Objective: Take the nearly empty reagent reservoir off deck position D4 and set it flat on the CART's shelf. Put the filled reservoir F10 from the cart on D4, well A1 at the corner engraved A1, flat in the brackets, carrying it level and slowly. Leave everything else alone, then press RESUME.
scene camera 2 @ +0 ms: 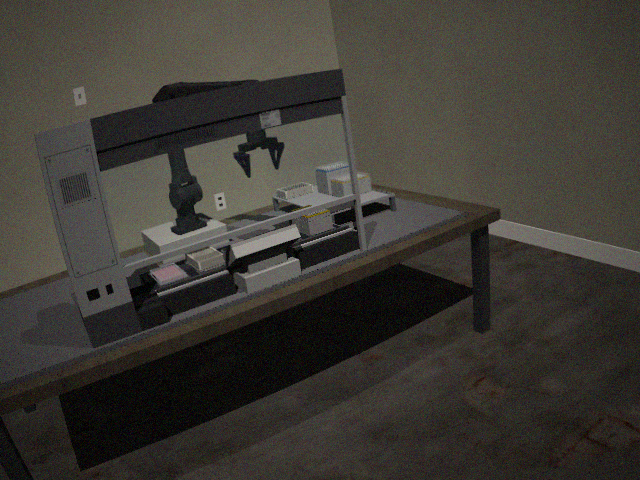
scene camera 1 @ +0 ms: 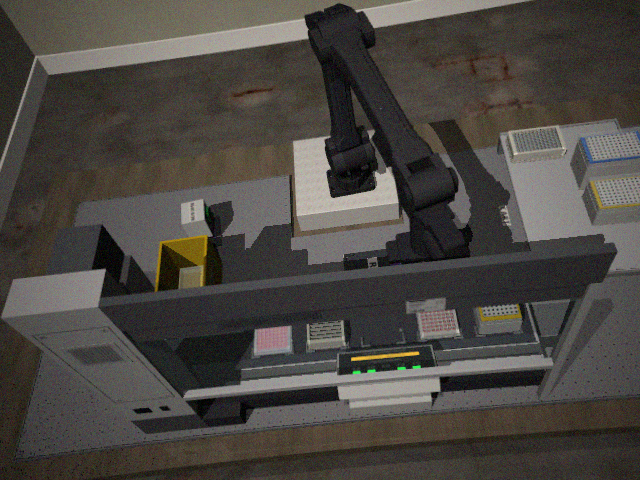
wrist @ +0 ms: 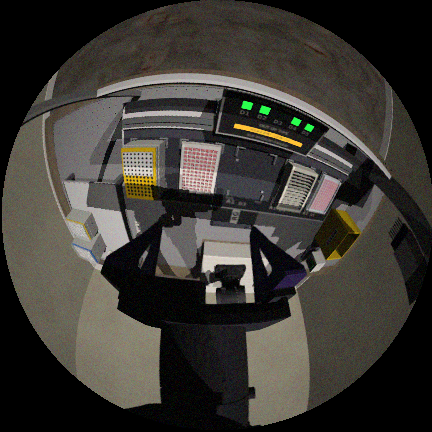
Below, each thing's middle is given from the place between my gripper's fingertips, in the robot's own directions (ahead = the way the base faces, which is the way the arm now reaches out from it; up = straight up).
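Counted from my hand: the ribbed trough reservoir (scene camera 2: 207, 258), 50 mm behind, 220 mm to the right of it and 210 mm below; the cart shelf (scene camera 1: 553, 213), 270 mm behind, 430 mm to the left of it and 220 mm below.
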